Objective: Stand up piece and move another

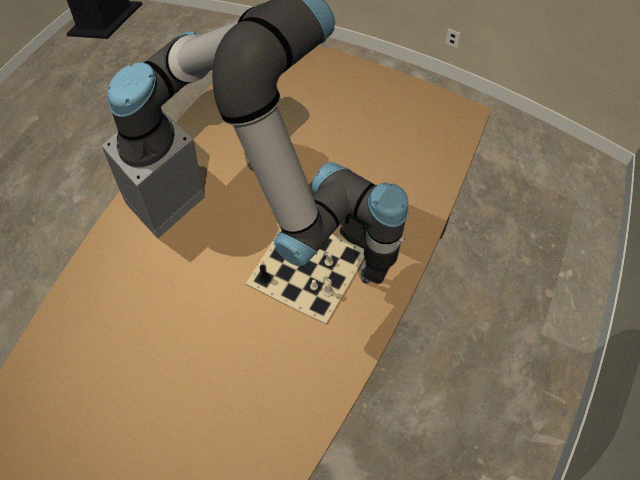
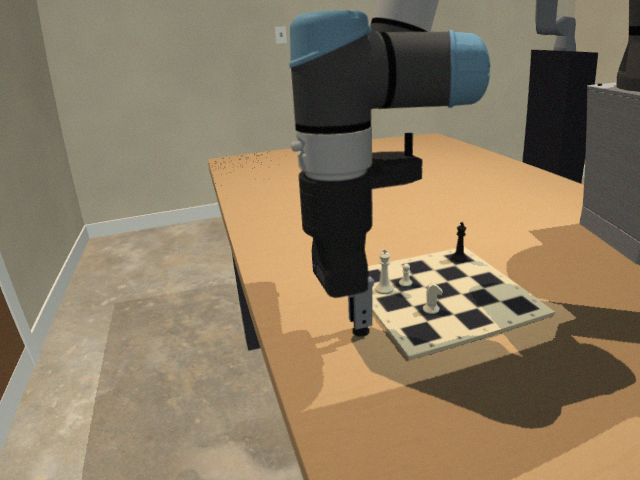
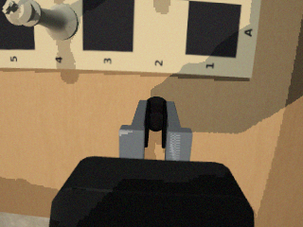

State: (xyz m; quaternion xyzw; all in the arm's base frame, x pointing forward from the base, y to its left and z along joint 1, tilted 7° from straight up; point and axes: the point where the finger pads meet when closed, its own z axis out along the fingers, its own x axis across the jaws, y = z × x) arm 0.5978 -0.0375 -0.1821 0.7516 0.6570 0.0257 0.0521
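My hand is 1 cm above the black pawn. The rest, counted from my hand: white pawn 11 cm behind, 6 cm to the right, 1 cm below; then white knight 10 cm behind, 1 cm to the left, 1 cm below; then white king 7 cm behind, 6 cm to the right, 1 cm above.
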